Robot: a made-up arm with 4 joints.
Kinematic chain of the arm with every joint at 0, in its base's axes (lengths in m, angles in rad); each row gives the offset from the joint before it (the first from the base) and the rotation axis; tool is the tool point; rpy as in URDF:
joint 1: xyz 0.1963 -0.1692 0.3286 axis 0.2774 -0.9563 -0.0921
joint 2: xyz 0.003 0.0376 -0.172 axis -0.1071 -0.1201 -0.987
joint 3: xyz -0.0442 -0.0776 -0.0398 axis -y
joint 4: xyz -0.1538 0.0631 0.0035 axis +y
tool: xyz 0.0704 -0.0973 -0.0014 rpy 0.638 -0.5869 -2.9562
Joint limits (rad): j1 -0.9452..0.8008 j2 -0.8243..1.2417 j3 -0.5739..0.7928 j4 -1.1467..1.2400
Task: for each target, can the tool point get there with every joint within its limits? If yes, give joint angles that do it. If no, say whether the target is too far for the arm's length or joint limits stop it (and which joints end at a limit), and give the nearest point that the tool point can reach.
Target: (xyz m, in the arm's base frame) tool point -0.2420 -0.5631 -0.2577
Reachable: no: too far | nearest point -0.0050 -0.3348 0.0653 | short by 0.461 m
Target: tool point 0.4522 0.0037 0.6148
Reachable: no: joint limits stop it (at a limit: joint 1, joint 2, joint 3) | nearest point 0.2923 -0.2665 0.2364 | short by 0.492 m
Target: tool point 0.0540 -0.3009 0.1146
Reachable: yes | joints -0.1915 -0.3601 -0.1166 0.7174
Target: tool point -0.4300 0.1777 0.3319
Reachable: no: too far | nearest point -0.1375 -0.0746 0.2687 | short by 0.391 m
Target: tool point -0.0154 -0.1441 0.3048
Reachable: yes | joints -0.5847 0.7740 -0.3859 -0.9113
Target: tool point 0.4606 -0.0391 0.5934
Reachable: no: joint limits stop it (at a limit: joint 1, joint 2, joint 3) | nearest point 0.2925 -0.2664 0.2362 | short by 0.456 m
